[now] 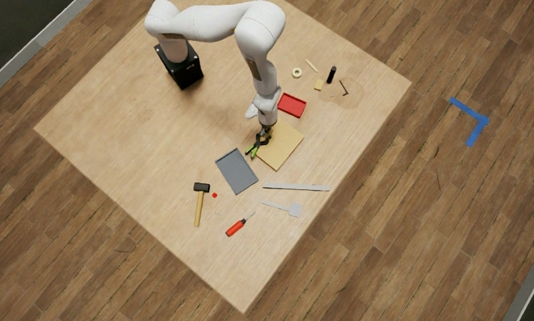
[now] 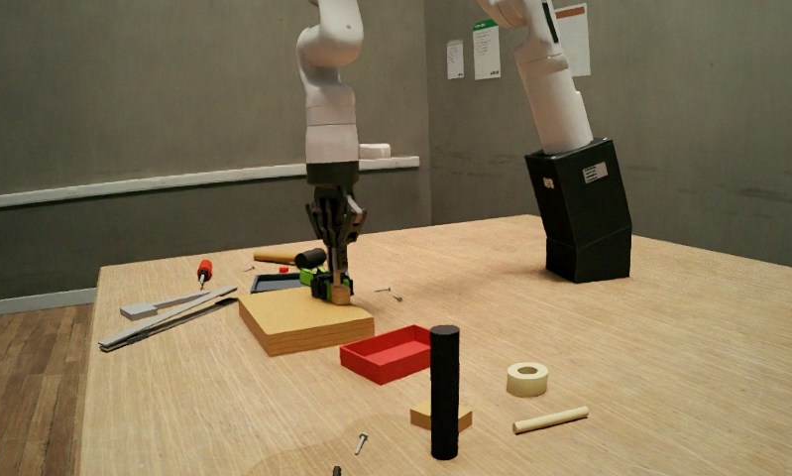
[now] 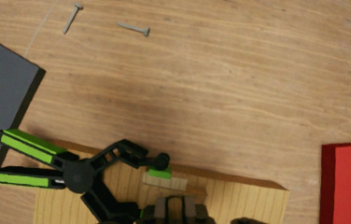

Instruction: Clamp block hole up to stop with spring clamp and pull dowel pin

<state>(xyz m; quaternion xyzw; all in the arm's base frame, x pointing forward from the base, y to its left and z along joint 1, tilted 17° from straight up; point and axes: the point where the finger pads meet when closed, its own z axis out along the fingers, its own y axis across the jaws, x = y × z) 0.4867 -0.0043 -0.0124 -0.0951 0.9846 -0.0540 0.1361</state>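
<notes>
Right now my hand is 2 cm above the dowel pin. Round my hand: wooden block: 5 cm below; then tan bench board: 7 cm below, 6 cm ahead, 1 cm to the right; then red tray: 18 cm to the left, 9 cm below.
</notes>
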